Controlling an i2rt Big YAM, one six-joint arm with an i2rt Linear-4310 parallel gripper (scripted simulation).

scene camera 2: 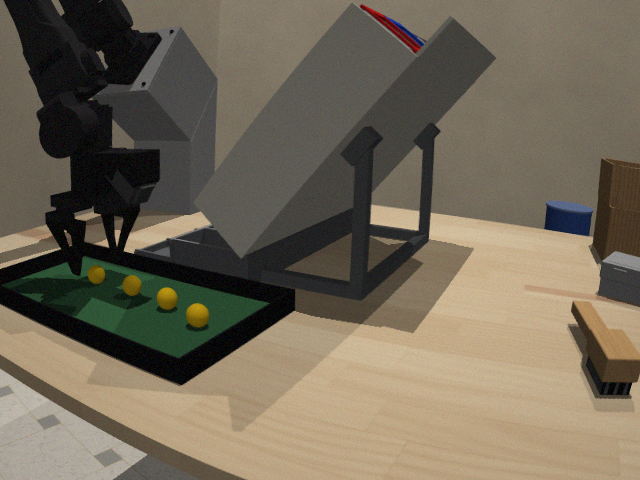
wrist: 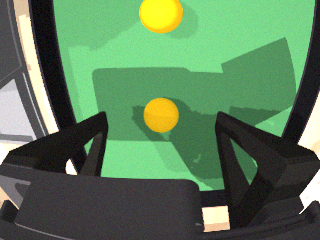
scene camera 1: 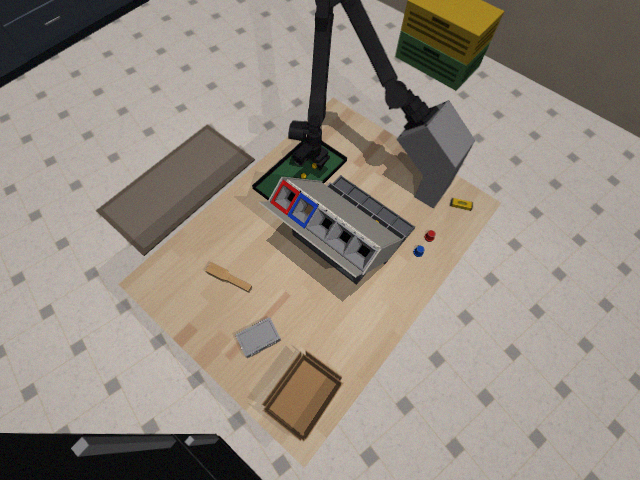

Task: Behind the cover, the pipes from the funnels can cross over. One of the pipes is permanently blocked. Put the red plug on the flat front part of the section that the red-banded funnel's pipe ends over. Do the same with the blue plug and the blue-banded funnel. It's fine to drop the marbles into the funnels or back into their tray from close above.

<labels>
A green marble tray (scene camera 1: 286, 167) is 1.73 m from the lens. A cardboard box (scene camera 1: 296, 404) is 1.38 m from the lens. A grey box (scene camera 1: 263, 334): 1.37 m from the lens. The marked spots on the green marble tray and the grey box are 0.74 m apart.
</labels>
